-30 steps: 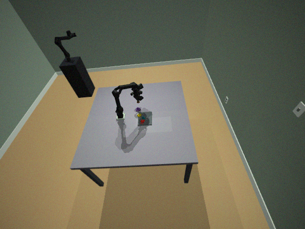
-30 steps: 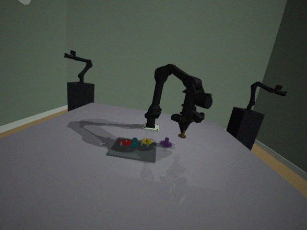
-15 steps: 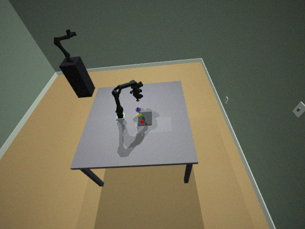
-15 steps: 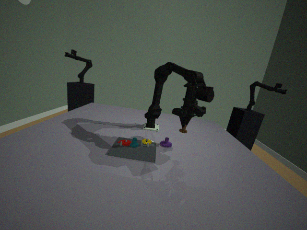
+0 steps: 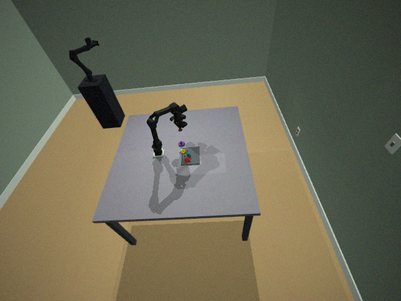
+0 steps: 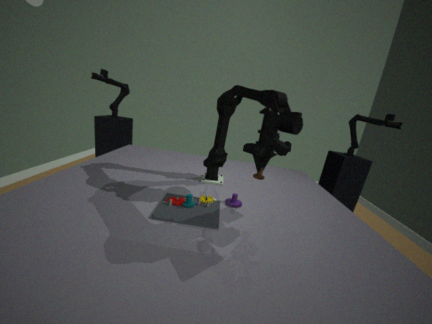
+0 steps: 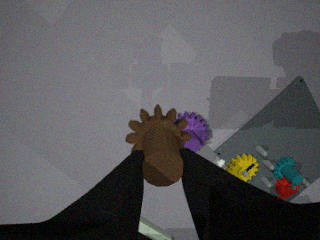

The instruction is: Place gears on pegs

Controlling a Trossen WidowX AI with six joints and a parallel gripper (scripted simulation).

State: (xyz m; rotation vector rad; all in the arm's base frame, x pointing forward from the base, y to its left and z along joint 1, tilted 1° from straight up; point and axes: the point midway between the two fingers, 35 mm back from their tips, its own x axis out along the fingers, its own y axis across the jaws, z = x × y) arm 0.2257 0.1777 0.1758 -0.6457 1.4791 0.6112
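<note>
Now: gripper tip 7 cm short of the teal gear, 24 cm to the left of it and 13 cm above it. From my gripper tip the other things lie so: white arrow 1 cm behind, 16 cm to the right, 14 cm below; purple gear 1 cm behind, 7 cm to the right, 14 cm below; brown gear 1 cm below.
</note>
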